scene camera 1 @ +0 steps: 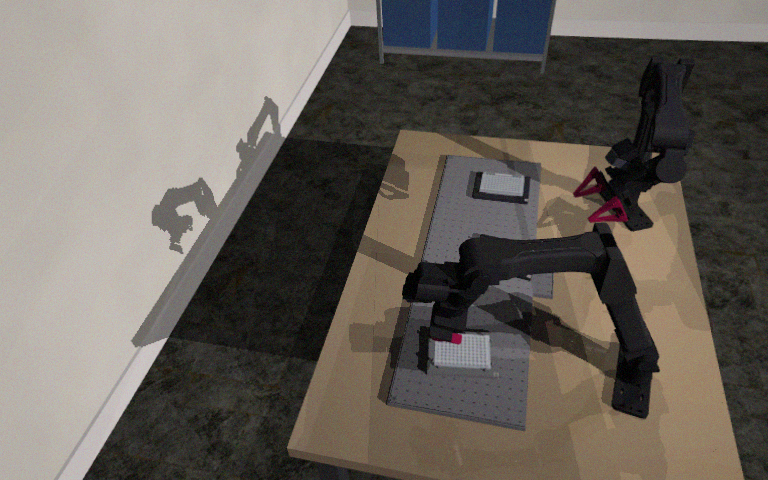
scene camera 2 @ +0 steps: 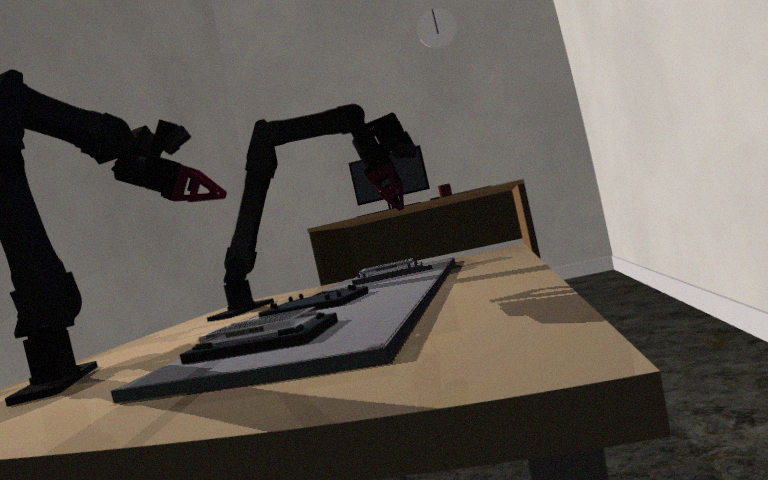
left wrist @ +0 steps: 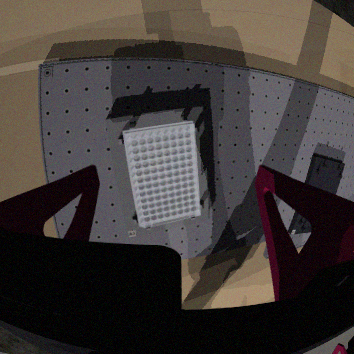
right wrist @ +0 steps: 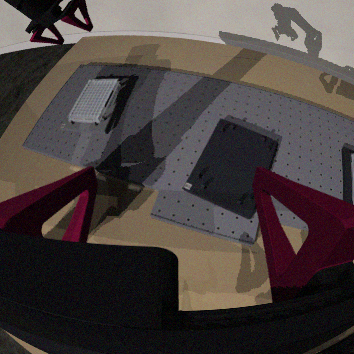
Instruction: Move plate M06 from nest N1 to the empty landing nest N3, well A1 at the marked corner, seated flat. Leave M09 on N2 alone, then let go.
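Observation:
A white well plate (scene camera 1: pixel 461 352) (left wrist: pixel 162 175) (right wrist: pixel 94 100) sits on a light grey nest (left wrist: pixel 160 117) at the near end in scene camera 1. Another white plate (scene camera 1: pixel 502 184) (scene camera 2: pixel 257 328) sits on a black nest at the far end. Their names cannot be read. The empty dark nest (scene camera 2: pixel 322 298) (left wrist: pixel 324 172) (right wrist: pixel 235 165) lies between them, mostly hidden by the left arm in scene camera 1. My left gripper (scene camera 1: pixel 456 338) (scene camera 2: pixel 396 206) (left wrist: pixel 176 173) is open above the near plate, pointing down, apart from it. My right gripper (scene camera 1: pixel 583 208) (scene camera 2: pixel 224 194) (right wrist: pixel 174 175) is open and empty, off to the board's right in scene camera 1.
The nests stand on a grey perforated board (scene camera 1: pixel 458 390) (scene camera 2: pixel 390 339) (left wrist: pixel 65 107) on a wooden table (scene camera 1: pixel 339 418) (scene camera 2: pixel 538 350). The left arm reaches across the board's middle in scene camera 1. A blue cabinet (scene camera 1: pixel 461 25) and a desk with a monitor (scene camera 2: pixel 419 169) stand beyond the table.

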